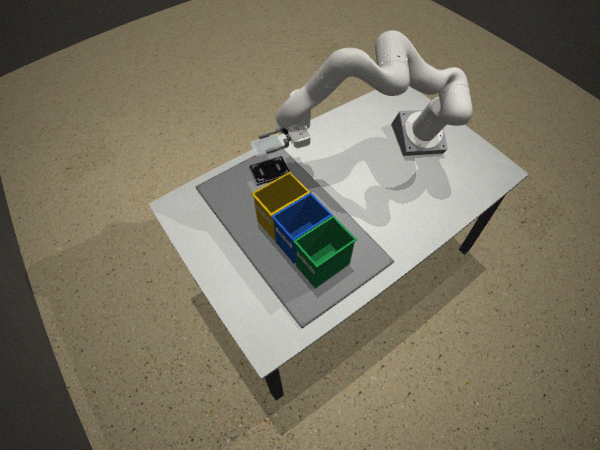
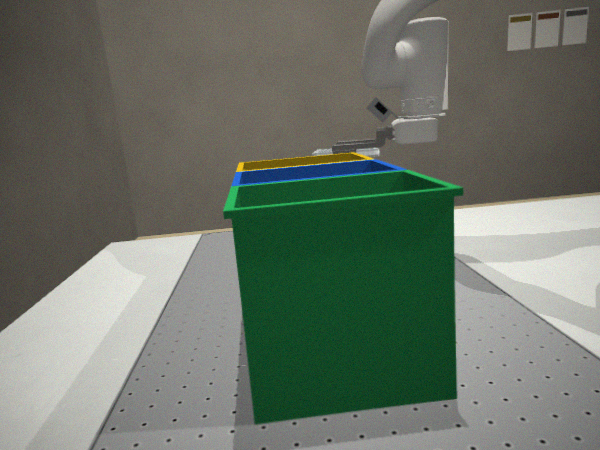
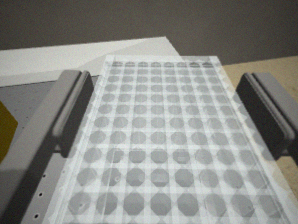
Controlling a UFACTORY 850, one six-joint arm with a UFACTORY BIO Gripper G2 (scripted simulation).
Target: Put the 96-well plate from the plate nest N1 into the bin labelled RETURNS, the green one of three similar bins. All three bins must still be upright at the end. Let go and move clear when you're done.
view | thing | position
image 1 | yellow bin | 287,189
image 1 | blue bin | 306,213
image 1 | green bin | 329,238
